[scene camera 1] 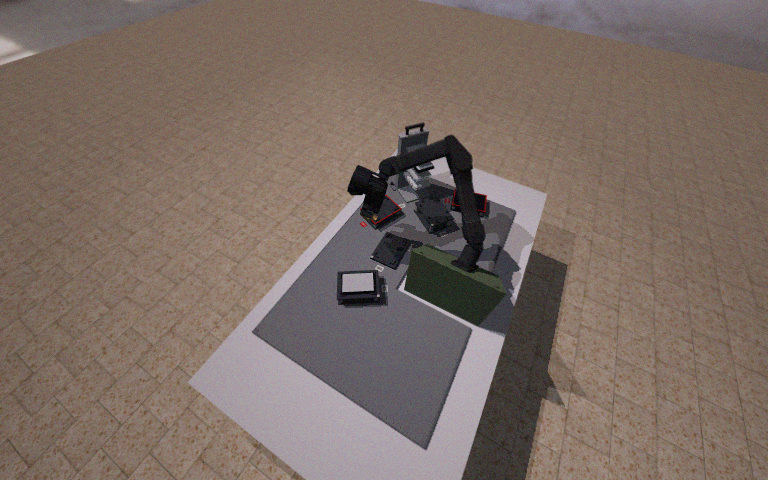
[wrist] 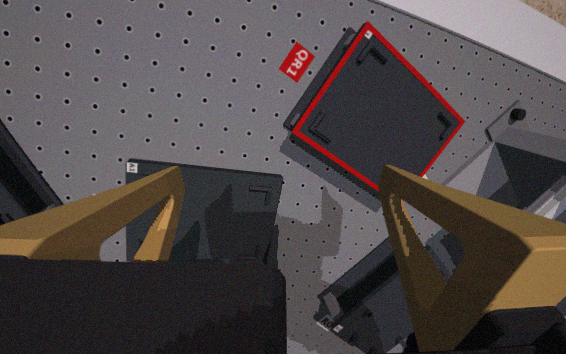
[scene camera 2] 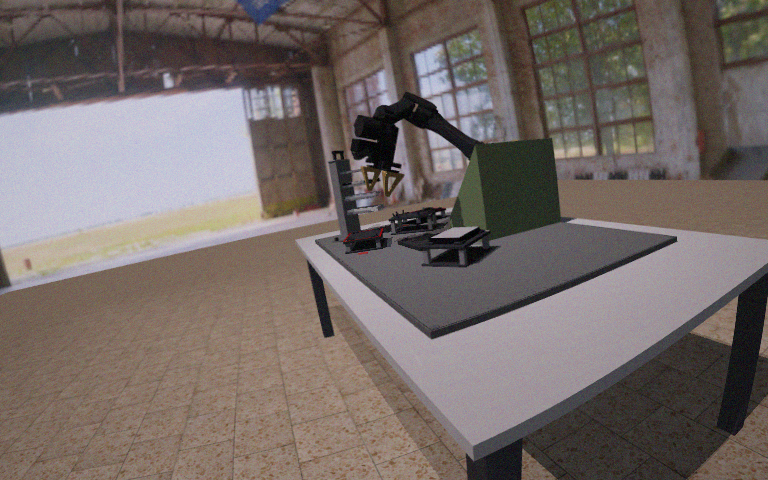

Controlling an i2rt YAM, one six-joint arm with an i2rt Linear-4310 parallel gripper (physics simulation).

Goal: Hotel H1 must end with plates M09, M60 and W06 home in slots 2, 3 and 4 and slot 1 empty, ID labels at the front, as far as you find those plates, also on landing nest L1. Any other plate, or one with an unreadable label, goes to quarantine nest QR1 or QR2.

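Places are measured from the arm's base along level axes (x ahead, y left, z up), in centimetres.
Where they show: gripper, fingertip midpoint: [scene camera 1: 370, 210] [wrist: 281, 176] [scene camera 2: 377, 193]; arm's base, link origin: [scene camera 1: 465, 266] [scene camera 2: 504, 179].
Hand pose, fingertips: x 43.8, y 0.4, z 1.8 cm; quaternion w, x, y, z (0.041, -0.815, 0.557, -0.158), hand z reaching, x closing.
Each offset is from my fingertips to the top centre of the thing.
My gripper [scene camera 1: 373, 217] [scene camera 2: 379, 191] [wrist: 281, 176] is open, its fingers wide apart with no plate between them. It hangs above the board near quarantine nest QR1 @[dx +4.1, dy -13.4, dz -12.8 cm] [scene camera 2: 365, 234] [wrist: 380, 110], whose red-rimmed top bears no plate in the wrist view. Hotel H1 [scene camera 1: 412, 141] [scene camera 2: 340, 198] stands upright behind it; its slots are too small to read for plates or labels. Quarantine nest QR2 [scene camera 1: 471, 203] is red-rimmed, at the back right. A white-topped plate @[dx -12.8, dy +24.9, dz -11.0 cm] [scene camera 1: 357, 281] [scene camera 2: 454, 234] lies on a raised dark nest; its ID and whether this nest is L1 cannot be read.
A low dark nest @[dx -12.1, dy +1.3, dz -15.7 cm] [scene camera 1: 390, 249] [wrist: 240, 200] with an A1 corner mark lies below my left finger in the wrist view. A dark stand [scene camera 1: 434, 210] [scene camera 2: 417, 217] [wrist: 367, 305] with upright pegs is near the hotel. A green block [scene camera 1: 453, 285] [scene camera 2: 518, 186] stands by the arm's base.
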